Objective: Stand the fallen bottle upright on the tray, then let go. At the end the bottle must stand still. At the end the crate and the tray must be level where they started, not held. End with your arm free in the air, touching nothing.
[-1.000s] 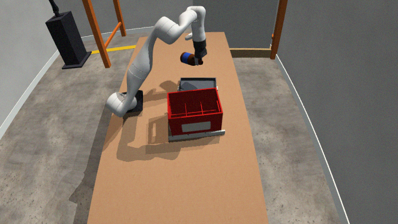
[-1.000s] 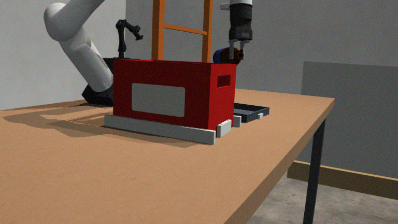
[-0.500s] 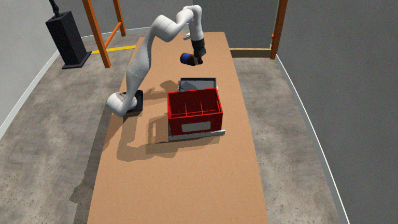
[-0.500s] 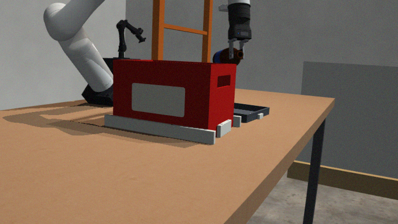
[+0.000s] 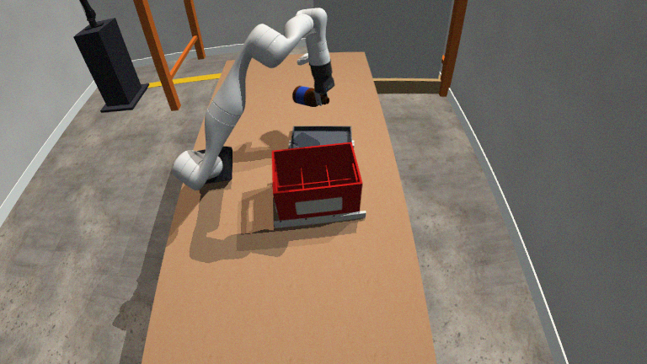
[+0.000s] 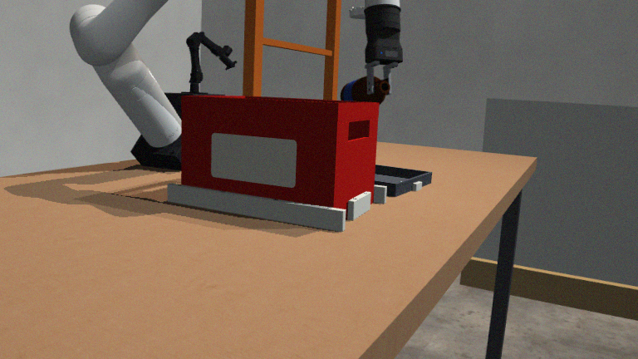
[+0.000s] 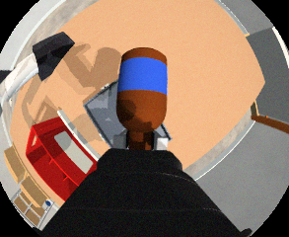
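Now: the brown bottle 4 cm behind my hand, 3 cm to the left of it and 1 cm below it. Also, from my hand: dark grey tray: 1 cm behind, 5 cm to the right, 19 cm below; then red crate: 2 cm behind, 32 cm to the right, 12 cm below.
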